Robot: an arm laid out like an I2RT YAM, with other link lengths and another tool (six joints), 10 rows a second.
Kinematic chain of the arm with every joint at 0, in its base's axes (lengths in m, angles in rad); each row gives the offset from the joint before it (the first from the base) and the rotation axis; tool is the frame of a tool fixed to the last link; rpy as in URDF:
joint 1: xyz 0 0 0.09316 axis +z
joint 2: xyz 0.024 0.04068 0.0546 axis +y
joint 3: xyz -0.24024 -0.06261 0 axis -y
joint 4: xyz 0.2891 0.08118 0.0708 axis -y
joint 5: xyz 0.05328 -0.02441 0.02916 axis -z
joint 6: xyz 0.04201 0 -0.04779 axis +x
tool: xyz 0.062 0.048 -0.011 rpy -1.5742 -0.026 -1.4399
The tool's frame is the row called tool.
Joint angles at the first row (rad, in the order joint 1, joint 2, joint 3, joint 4, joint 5, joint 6):
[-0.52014 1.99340 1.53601 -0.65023 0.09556 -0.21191]
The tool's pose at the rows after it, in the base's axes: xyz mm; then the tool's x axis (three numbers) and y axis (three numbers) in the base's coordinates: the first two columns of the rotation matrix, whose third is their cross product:
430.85, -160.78, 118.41, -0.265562, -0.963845, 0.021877, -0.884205, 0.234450, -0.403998
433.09, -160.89, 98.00, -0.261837, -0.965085, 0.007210, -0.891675, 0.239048, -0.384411
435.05, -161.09, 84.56, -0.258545, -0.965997, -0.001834, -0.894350, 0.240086, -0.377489
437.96, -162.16, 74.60, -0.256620, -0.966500, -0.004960, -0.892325, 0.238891, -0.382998
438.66, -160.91, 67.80, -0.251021, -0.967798, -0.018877, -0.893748, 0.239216, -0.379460
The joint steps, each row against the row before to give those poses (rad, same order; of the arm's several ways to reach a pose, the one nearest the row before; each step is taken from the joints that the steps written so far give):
[0.00000 0.05950 -0.00001 0.03624 -0.04959 -0.00038]
[0.00000 0.04998 0.00000 0.02557 -0.00954 0.00038]
[0.00001 0.03320 0.00001 0.02366 -0.00762 -0.00037]
[-0.00001 0.02518 0.00000 0.03013 -0.00497 -0.00001]
[0.00000 0.01715 -0.00038 0.01028 -0.01373 -0.00038]

